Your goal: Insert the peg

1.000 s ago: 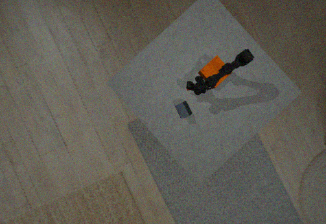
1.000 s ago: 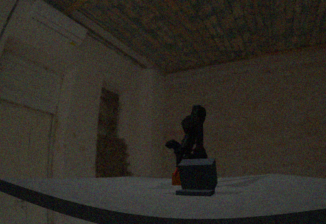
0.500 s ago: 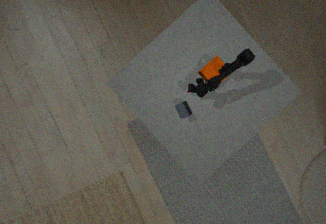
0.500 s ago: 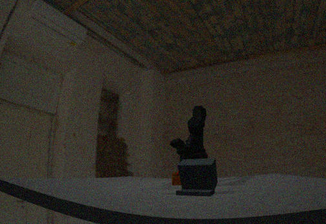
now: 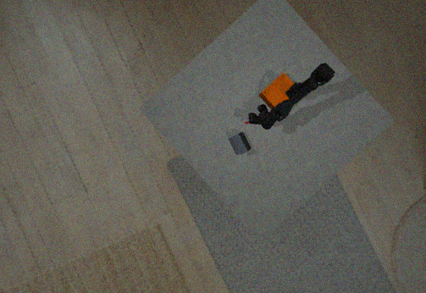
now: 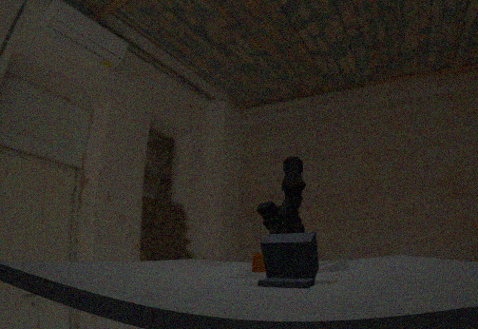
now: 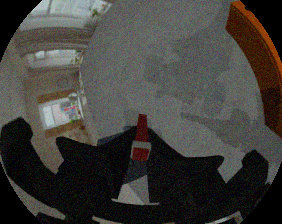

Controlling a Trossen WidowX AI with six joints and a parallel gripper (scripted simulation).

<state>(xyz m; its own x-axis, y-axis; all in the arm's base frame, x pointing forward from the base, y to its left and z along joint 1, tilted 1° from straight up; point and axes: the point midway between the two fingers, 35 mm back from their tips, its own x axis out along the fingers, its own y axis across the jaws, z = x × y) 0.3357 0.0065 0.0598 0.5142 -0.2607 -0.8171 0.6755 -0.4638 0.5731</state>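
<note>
The grey sloped panel block is 120 mm ahead of my gripper tip, 90 mm to the left of it and 30 mm below it. The rest, counted from my gripper tip: red peg (10 mm behind, 10 mm above).
</note>
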